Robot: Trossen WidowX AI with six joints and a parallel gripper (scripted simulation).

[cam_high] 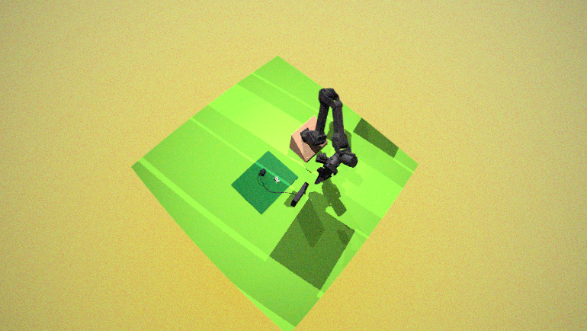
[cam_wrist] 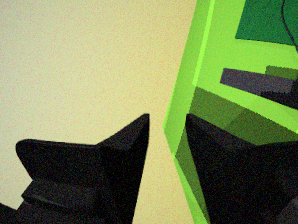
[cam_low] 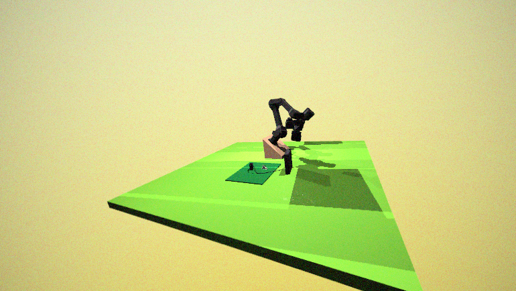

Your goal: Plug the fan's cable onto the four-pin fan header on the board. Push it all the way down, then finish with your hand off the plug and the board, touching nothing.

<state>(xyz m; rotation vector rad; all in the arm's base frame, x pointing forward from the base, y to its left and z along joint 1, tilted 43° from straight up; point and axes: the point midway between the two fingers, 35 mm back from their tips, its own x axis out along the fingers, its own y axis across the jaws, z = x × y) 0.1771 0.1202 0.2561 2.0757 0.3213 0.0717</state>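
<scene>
Now: the black plug 27 cm to the right of my gripper tip, 20 cm below it and 11 cm ahead of it. The rest, counted from my gripper tip: black fan 17 cm below, 5 cm ahead, 4 cm to the right; dark green board 24 cm below, 23 cm to the right, 13 cm ahead.
</scene>
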